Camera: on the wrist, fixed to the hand. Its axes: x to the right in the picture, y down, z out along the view.
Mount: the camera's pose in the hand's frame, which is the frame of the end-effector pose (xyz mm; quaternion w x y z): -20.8 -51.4 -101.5 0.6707 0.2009 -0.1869 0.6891
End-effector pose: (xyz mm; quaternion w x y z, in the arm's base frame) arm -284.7 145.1 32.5 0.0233 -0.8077 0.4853 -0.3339
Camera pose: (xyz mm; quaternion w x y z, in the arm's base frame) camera -308.6 217.9 119.1 0.4987 -0.2650 0.8107 -0.1544
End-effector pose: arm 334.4 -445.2 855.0 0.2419 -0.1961 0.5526 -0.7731
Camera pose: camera 285.2 -341.8 871.3 0.8377 0.1534 0.3052 -0.4262
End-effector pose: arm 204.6 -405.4 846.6 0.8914 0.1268 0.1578 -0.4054
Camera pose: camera 134.3 -388.1 756.4 0.8813 0.2971 -0.2296 0.2870
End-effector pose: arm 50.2 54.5 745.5 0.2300 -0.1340 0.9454 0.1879
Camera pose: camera 46.5 -30.3 824.1 0.2284 0.6429 0.7212 0.1196
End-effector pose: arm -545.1 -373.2 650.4 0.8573 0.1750 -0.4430 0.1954
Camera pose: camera -460.8 -373.2 571.2 0.3224 0.0209 -0.5387 0.7781
